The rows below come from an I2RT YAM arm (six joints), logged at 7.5 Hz.
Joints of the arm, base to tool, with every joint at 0 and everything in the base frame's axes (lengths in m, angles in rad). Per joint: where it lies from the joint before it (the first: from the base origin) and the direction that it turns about. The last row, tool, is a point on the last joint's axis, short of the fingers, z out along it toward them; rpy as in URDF.
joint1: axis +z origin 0 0 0.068
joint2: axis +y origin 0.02 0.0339 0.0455
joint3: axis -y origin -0.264 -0.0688 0
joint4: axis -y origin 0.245 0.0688 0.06
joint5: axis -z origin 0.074 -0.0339 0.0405
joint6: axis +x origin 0.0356 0 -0.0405
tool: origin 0 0 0 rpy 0 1.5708 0
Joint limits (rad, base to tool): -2.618..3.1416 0..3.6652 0..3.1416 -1.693..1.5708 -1.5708..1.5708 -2.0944..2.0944
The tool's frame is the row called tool.
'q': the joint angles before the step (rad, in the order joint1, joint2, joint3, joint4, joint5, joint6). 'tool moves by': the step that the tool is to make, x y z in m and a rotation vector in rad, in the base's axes. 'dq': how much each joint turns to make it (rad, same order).
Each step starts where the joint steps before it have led.
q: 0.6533 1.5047 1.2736 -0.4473 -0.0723 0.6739
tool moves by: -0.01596 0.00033 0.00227 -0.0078 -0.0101 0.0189
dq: 0.0324 -0.0473 -0.0348 -0.0095 0.0183 -0.0012
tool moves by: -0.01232 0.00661 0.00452 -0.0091 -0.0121 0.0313
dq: 0.0420 -0.0194 0.0000 -0.0164 0.0176 -0.0049
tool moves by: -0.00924 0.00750 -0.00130 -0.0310 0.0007 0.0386
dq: 0.0381 -0.0004 0.0020 -0.0245 0.0137 -0.0176
